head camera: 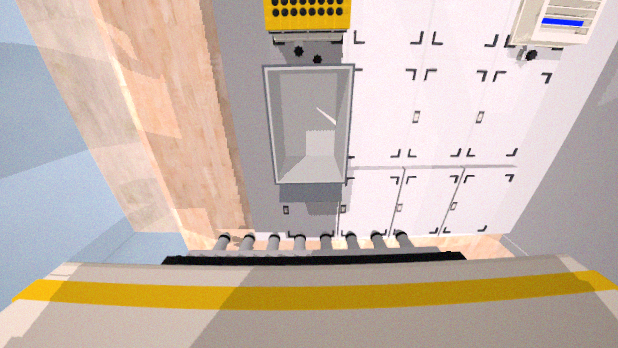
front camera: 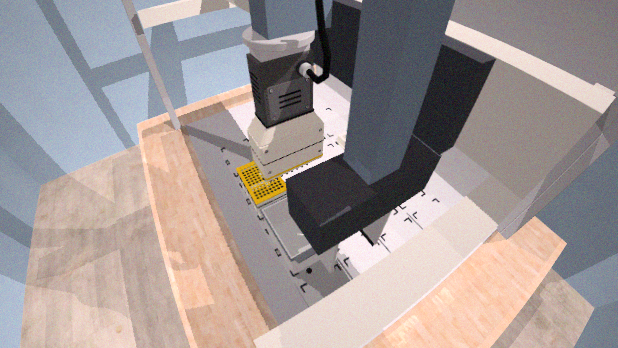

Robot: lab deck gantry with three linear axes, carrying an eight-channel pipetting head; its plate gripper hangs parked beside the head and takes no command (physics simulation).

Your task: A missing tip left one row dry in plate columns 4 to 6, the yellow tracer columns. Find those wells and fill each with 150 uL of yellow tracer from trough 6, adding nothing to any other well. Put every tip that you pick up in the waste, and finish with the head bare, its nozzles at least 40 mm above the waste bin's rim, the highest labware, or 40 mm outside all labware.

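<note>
The pipetting head [front camera: 287, 142] [head camera: 310, 295] stands above the deck in the front view. In the head view its eight nozzles [head camera: 312, 241] form a row and look bare. The grey waste bin [front camera: 275, 233] [head camera: 310, 193] lies ahead of them in that view; a thin pale sliver [head camera: 326, 115], perhaps a tip, shows inside it. The yellow tip rack [front camera: 270, 193] [head camera: 307, 19] stands beyond the bin. The cream trough block [head camera: 525, 22] shows a blue trough; trough 6 cannot be made out. The plate does not show. My plate gripper [front camera: 351, 256] hangs with its fingers apart, open and empty.
The black gripper body [front camera: 340, 200] and the blue-grey column [front camera: 395, 90] hide part of the deck. Black knobs [head camera: 298, 51] [front camera: 309, 270] stand by the bin. A wooden border [front camera: 170, 215] and a pale front rail [front camera: 390, 270] edge the deck.
</note>
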